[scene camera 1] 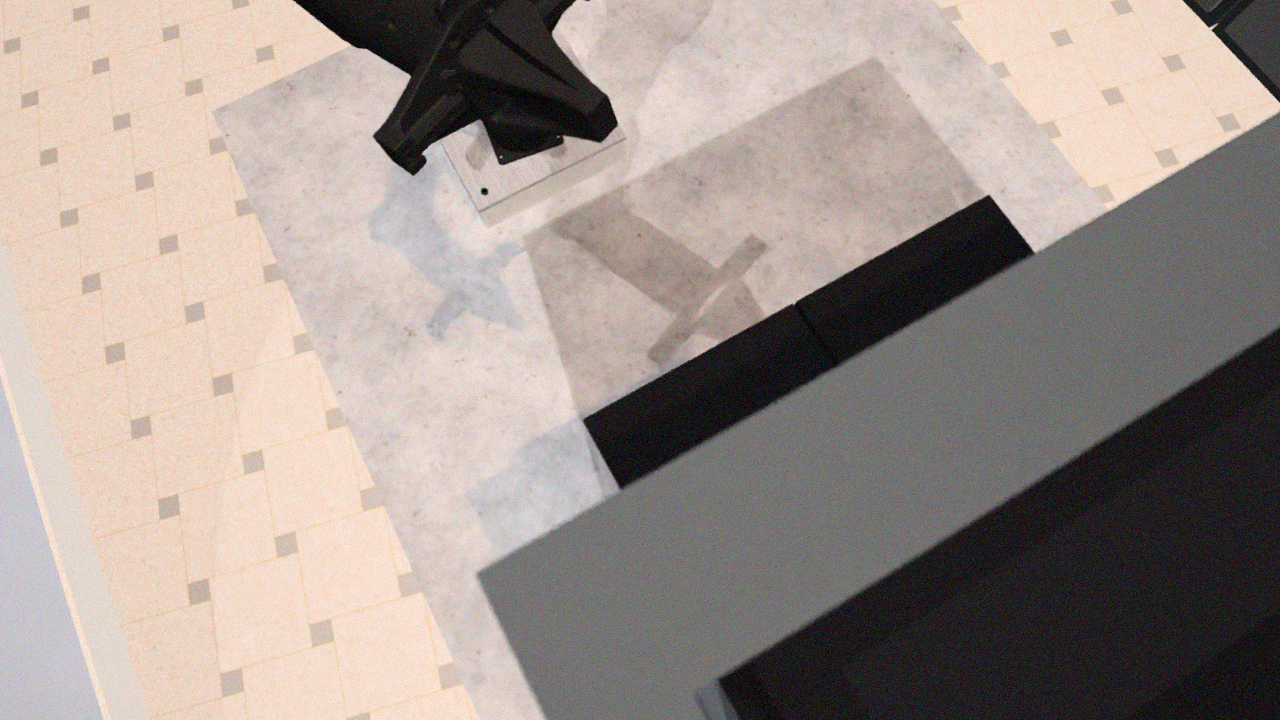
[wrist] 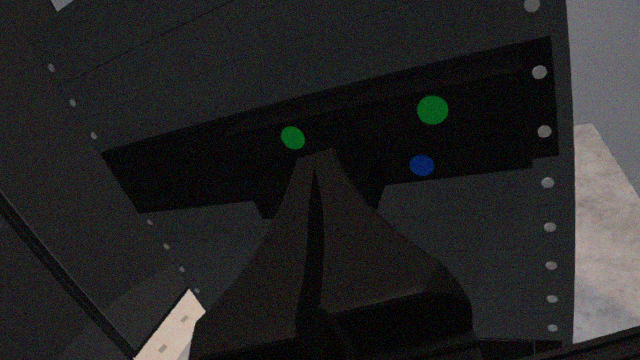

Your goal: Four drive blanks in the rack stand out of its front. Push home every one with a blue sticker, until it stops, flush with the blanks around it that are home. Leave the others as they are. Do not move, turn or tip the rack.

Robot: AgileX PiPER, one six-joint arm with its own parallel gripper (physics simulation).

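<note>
The rack [scene camera 1: 805, 465] [wrist: 480, 235] is dark in the wrist view, with a grey top in scene camera 1. Two black blanks, a left one [scene camera 1: 707, 398] and a right one [scene camera 1: 913, 277], stand out side by side from its front. In the wrist view, a blank with a green sticker [wrist: 293, 137] is left of the fingertips, and one with a green sticker [wrist: 432, 110] is at the right. A blue sticker [wrist: 421, 165] shows below the right green one. My gripper [wrist: 323, 174] is shut and empty, its tips below and right of the left green sticker. The fingers hide part of a lower dark blank; contact is unclear.
The robot arm [scene camera 1: 501, 80] is above a pale base plate [scene camera 1: 546, 179] in front of the rack. Round studs [wrist: 550, 227] line the rack's right edge. A patterned tile floor [scene camera 1: 268, 420] surrounds a mottled grey slab [scene camera 1: 402, 394].
</note>
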